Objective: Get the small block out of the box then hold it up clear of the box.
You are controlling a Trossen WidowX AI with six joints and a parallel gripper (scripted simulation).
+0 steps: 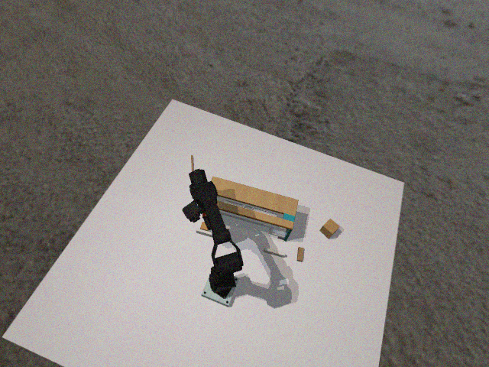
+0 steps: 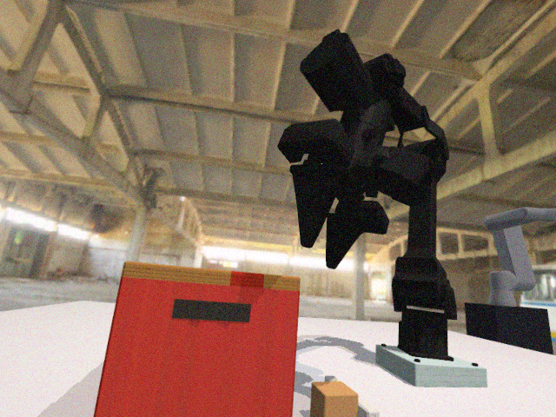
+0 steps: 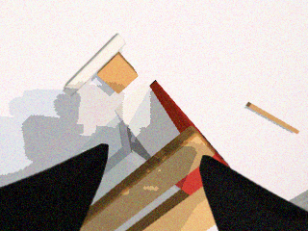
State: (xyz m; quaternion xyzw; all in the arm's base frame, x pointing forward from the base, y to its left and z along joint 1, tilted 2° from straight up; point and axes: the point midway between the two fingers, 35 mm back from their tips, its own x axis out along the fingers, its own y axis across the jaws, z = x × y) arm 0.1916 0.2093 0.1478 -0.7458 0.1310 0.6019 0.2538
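The small tan block is 130 mm below my gripper tip, 20 mm behind it and 10 mm to the right of it. The rest, counted from my gripper tip: thin wooden stick (220 mm to the left, 200 mm ahead, 150 mm below); box (130 mm to the right, 110 mm ahead, 90 mm below).
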